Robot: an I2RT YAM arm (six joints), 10 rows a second.
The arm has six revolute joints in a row. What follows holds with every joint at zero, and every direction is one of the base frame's.
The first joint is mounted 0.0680 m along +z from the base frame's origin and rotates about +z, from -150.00 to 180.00 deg.
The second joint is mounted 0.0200 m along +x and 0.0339 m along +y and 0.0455 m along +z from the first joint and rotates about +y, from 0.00 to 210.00 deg.
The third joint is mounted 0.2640 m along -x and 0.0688 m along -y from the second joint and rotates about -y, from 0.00 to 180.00 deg.
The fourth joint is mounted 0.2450 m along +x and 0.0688 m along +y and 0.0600 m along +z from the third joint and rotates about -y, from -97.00 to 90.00 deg.
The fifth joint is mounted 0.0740 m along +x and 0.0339 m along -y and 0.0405 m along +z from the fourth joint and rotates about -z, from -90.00 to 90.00 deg.
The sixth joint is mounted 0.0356 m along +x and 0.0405 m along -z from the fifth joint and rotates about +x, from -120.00 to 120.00 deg.
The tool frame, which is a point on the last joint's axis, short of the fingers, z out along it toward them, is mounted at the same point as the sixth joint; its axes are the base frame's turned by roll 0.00, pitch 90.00 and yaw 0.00 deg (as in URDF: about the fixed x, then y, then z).
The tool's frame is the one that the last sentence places.
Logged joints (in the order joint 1, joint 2, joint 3, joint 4, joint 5, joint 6), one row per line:
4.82, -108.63, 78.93, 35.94, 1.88, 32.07
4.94, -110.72, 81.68, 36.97, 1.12, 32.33
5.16, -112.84, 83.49, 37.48, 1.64, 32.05
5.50, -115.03, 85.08, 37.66, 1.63, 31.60
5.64, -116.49, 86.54, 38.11, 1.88, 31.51
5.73, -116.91, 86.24, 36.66, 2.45, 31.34
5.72, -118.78, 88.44, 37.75, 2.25, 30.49
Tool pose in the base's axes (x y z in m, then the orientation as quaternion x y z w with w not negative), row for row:
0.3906, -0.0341, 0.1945, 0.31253, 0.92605, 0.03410, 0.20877
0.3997, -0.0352, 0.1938, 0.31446, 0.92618, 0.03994, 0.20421
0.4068, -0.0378, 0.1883, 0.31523, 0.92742, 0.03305, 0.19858
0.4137, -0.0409, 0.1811, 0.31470, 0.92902, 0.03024, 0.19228
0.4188, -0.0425, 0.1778, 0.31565, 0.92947, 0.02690, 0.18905
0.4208, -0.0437, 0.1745, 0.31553, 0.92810, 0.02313, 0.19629
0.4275, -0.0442, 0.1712, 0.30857, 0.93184, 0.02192, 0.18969
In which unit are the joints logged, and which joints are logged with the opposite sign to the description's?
The joints are logged in degrees. Opposite sign: joint 1, joint 2, joint 4.
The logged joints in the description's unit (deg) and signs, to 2 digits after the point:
-4.82, 108.63, 78.93, -35.94, 1.88, 32.07
-4.94, 110.72, 81.68, -36.97, 1.12, 32.33
-5.16, 112.84, 83.49, -37.48, 1.64, 32.05
-5.50, 115.03, 85.08, -37.66, 1.63, 31.60
-5.64, 116.49, 86.54, -38.11, 1.88, 31.51
-5.73, 116.91, 86.24, -36.66, 2.45, 31.34
-5.72, 118.78, 88.44, -37.75, 2.25, 30.49

